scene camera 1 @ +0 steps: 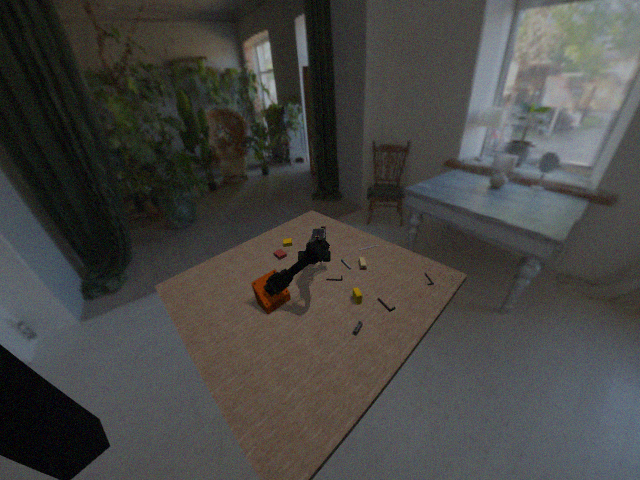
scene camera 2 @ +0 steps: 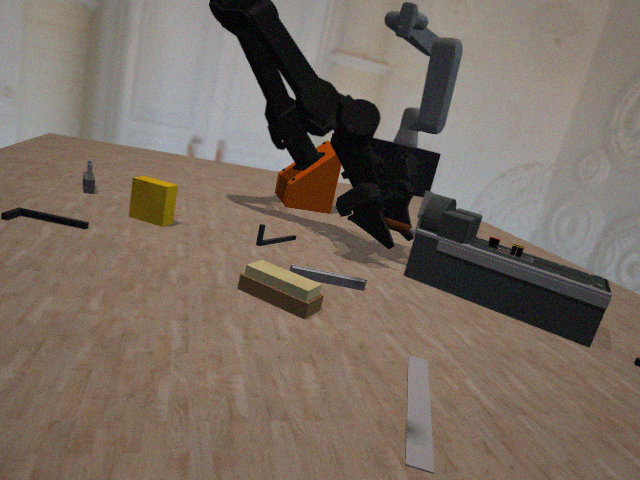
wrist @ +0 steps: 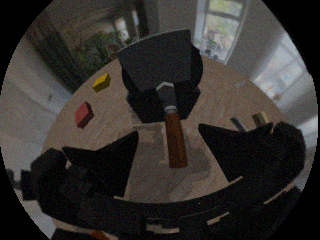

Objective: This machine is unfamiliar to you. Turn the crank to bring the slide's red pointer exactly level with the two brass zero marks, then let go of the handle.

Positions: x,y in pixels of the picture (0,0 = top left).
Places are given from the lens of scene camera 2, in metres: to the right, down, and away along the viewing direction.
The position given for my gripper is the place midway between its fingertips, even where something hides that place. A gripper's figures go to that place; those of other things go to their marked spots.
my gripper (scene camera 2: 401,243): 0.13, 0.01, 0.70
tan two-layer block (scene camera 2: 300,296): -0.02, 0.06, 0.45
yellow block (scene camera 2: 153,201): -0.24, -0.06, 0.62
The marked spots on the tan two-layer block and the yellow block are 0.31 m apart.
